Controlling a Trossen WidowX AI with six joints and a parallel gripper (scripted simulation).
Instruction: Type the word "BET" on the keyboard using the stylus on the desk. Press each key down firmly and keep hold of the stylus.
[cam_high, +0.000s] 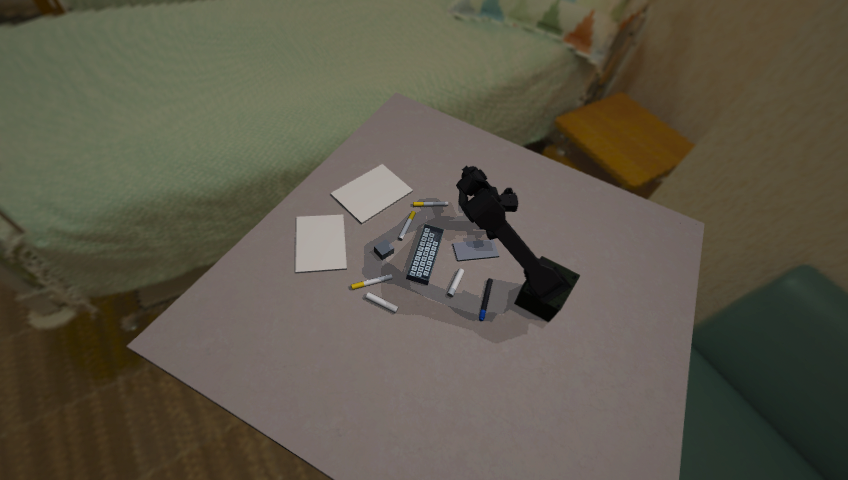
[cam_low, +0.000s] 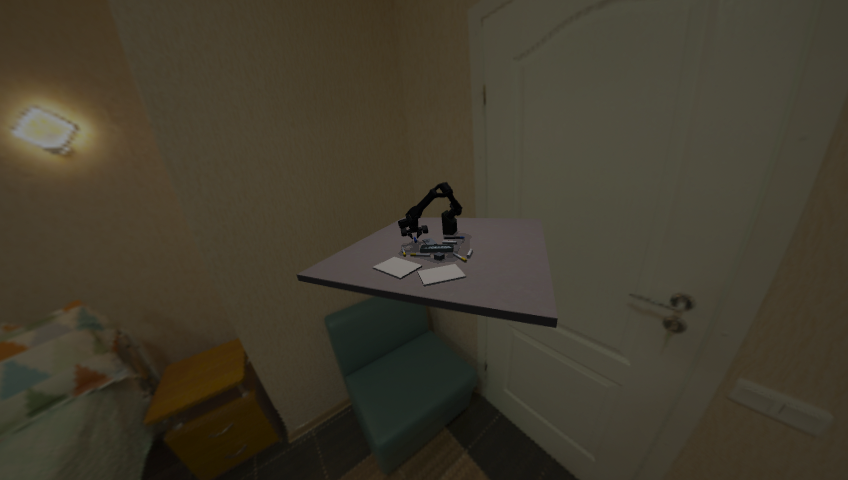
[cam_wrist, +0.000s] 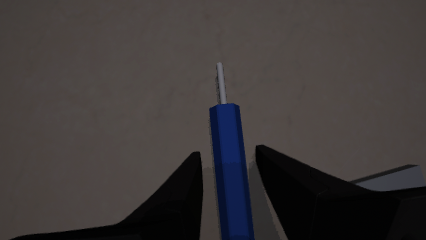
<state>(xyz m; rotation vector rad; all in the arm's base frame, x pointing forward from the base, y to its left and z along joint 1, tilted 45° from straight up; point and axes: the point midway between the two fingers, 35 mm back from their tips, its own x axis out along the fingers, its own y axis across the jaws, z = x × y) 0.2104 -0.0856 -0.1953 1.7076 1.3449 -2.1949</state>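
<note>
The E key is 320 mm to the left of my gripper tip and 160 mm ahead of it. Also, from my gripper tip: T key 240 mm to the left, 180 mm ahead; then grey card 130 mm to the left, 30 mm ahead, 10 mm below; then blue stylus 10 mm to the right, 10 mm behind.
</note>
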